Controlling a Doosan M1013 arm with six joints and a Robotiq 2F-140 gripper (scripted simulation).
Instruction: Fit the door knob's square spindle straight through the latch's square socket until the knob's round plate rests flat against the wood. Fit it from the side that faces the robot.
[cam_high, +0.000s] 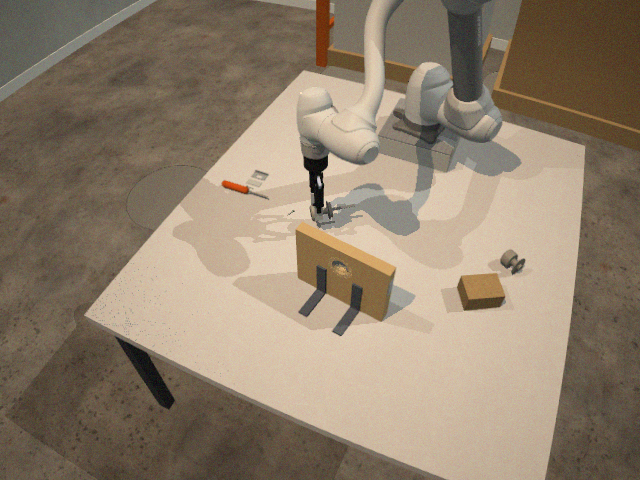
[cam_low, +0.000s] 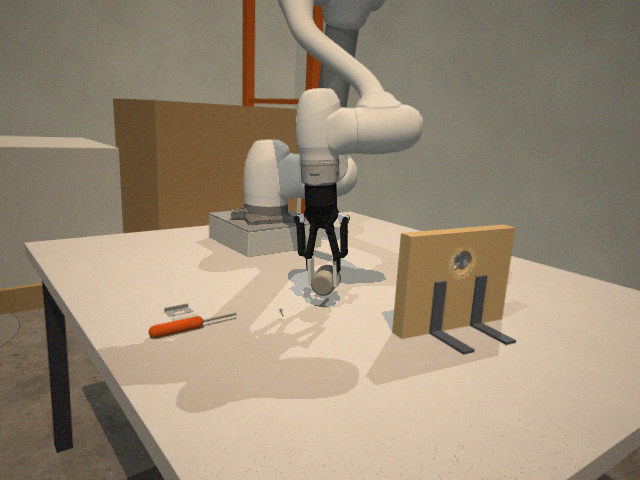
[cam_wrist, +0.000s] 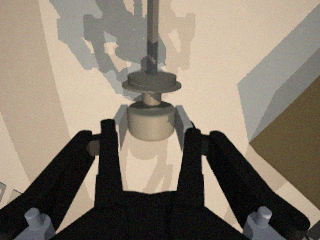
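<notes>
Now: hand 11 cm to the left of the tiny screw and 9 cm above it. The rest, counted from my hand: door knob: 3 cm to the left, 3 cm behind, 2 cm below; wooden panel: 24 cm to the left, 20 cm ahead, 5 cm above; latch socket: 24 cm to the left, 20 cm ahead, 7 cm above.
</notes>
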